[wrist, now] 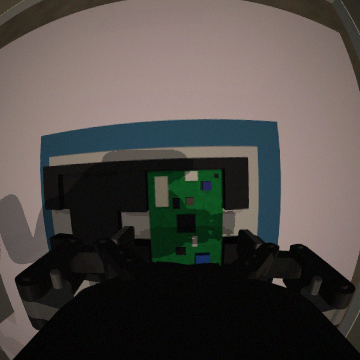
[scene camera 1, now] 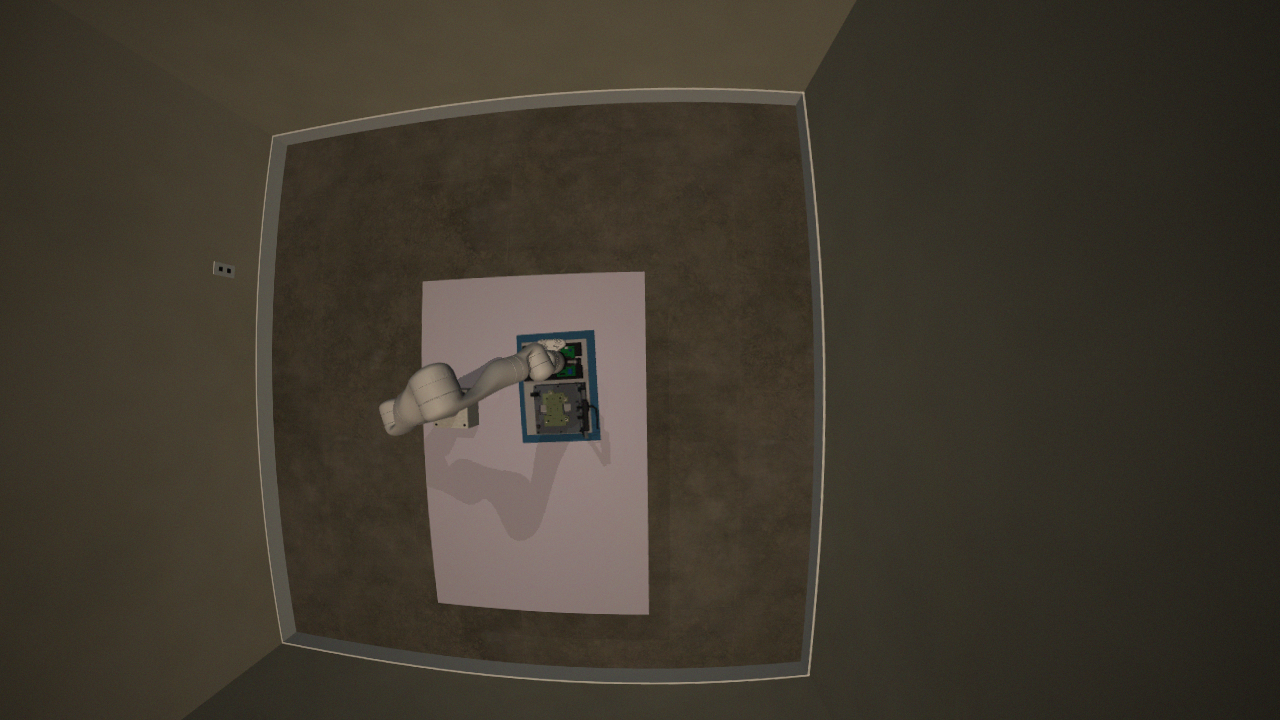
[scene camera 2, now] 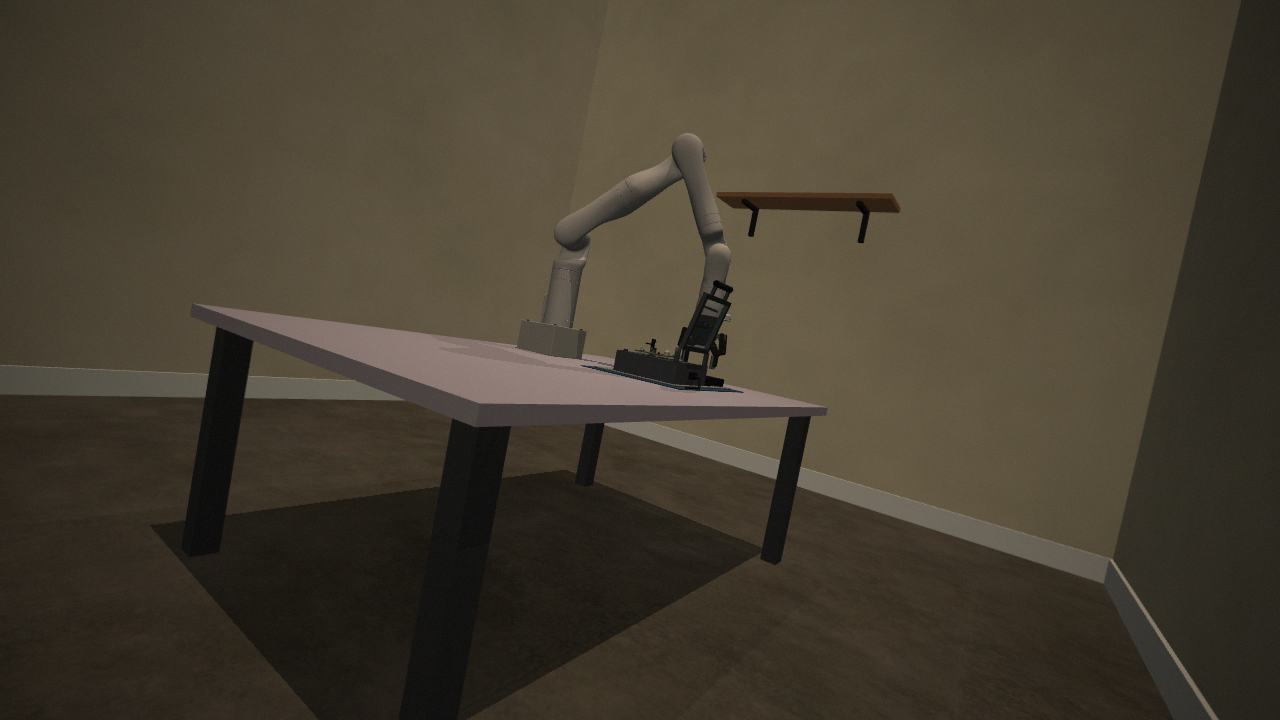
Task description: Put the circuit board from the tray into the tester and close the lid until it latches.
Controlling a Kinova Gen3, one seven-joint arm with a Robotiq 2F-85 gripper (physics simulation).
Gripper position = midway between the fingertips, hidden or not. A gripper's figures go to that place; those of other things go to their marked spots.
My gripper (wrist: 185, 240) is 15 cm from the lens. A green circuit board (wrist: 185, 206): 18 cm from the lens.
